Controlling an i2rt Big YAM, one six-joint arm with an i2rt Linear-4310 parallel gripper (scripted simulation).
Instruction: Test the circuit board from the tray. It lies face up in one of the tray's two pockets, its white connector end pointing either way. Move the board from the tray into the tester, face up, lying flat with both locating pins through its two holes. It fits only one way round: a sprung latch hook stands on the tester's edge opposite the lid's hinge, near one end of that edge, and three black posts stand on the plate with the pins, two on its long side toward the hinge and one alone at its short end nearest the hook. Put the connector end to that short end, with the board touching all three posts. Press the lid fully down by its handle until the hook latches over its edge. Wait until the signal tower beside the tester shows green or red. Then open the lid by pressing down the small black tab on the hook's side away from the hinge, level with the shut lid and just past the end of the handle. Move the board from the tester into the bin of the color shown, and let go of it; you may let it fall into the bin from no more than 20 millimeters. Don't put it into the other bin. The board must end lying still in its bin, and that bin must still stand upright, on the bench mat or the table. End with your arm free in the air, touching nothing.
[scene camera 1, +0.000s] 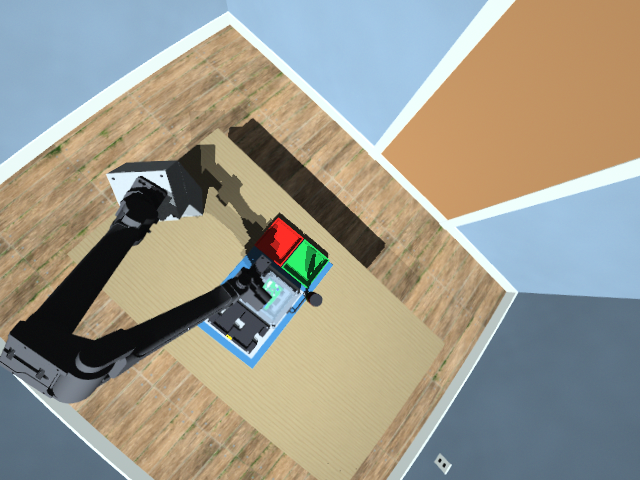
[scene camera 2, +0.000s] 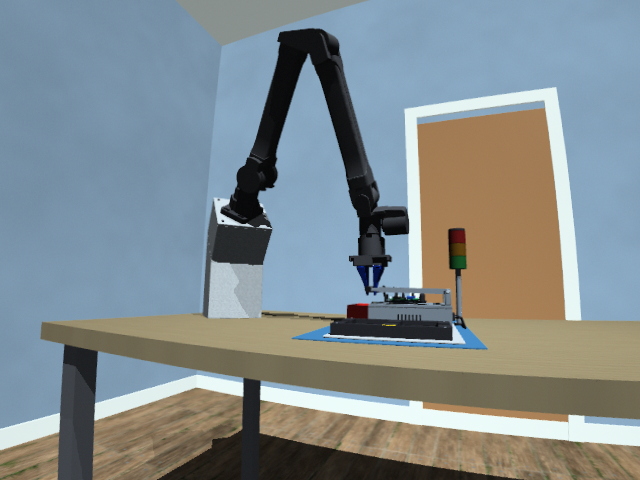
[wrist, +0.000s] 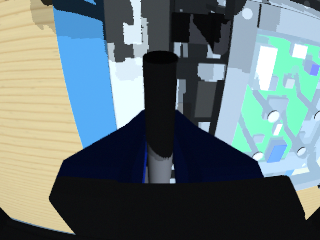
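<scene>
A red bin is here in my pictures, and so is a green bin. I can see a clear lid as well. Then there is my gripper, which the pictures show and which appears in the wrist view too.
</scene>
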